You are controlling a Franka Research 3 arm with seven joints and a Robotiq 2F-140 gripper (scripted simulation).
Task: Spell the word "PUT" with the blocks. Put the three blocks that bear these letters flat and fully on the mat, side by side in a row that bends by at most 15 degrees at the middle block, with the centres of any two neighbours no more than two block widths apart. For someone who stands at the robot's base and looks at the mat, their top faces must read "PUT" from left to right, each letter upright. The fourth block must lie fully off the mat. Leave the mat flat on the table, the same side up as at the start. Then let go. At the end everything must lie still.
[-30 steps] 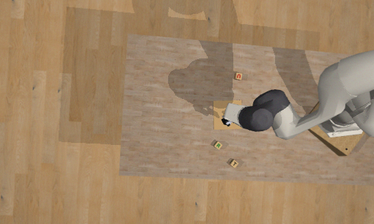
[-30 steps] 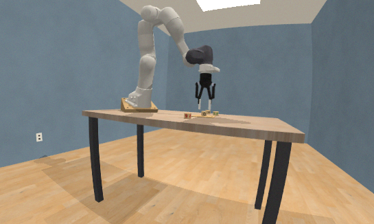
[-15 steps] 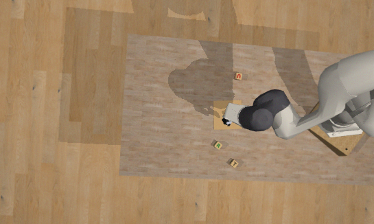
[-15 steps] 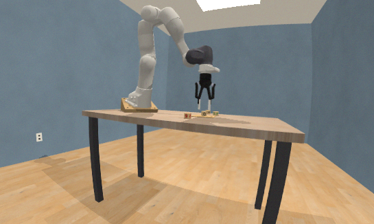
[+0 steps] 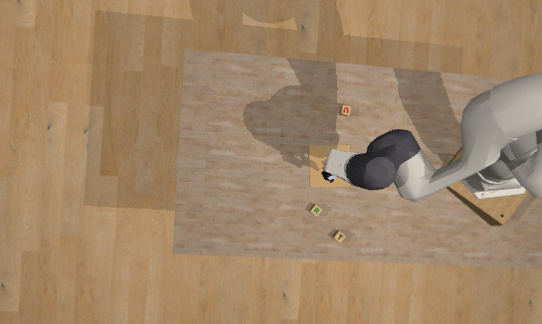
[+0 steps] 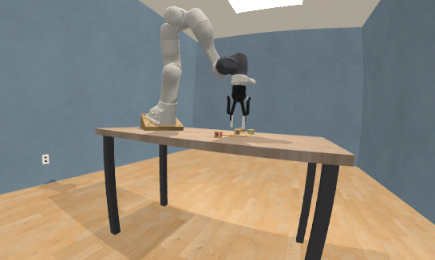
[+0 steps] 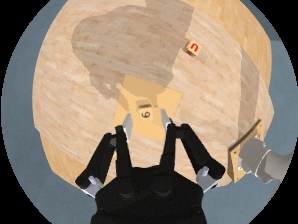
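Now: hand 6 cm above the block marked 6. Also, from my hand: green P block (4 cm ahead, 15 cm to the left, 6 cm below); red U block (3 cm behind, 19 cm to the right, 6 cm below); tan mat (7 cm below).
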